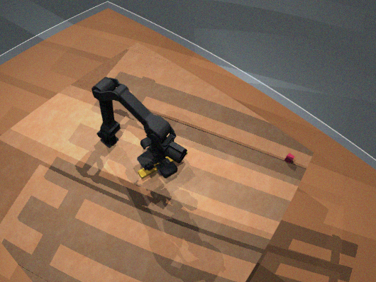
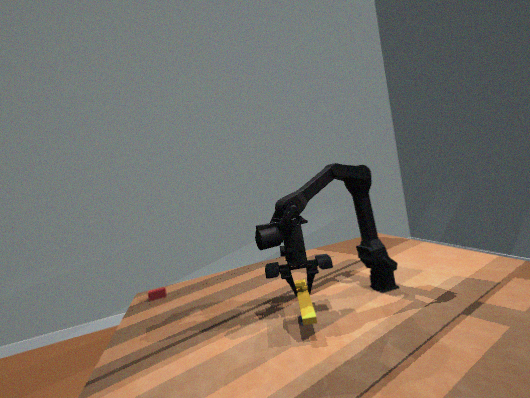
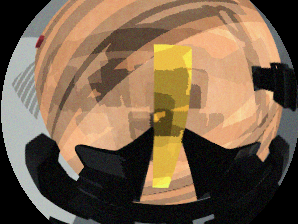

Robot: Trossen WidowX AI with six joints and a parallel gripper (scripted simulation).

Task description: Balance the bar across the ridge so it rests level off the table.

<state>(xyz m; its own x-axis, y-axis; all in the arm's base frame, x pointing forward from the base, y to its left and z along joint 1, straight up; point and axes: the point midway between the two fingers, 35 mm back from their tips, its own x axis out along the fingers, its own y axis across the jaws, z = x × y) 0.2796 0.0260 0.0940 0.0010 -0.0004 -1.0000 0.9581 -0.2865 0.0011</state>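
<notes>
Now: the bar 10 mm ahead of my gripper tip and 30 mm to the left of it. The rest, counted from my gripper tip: magenta cube (460 mm ahead, 470 mm to the left, 40 mm below).
</notes>
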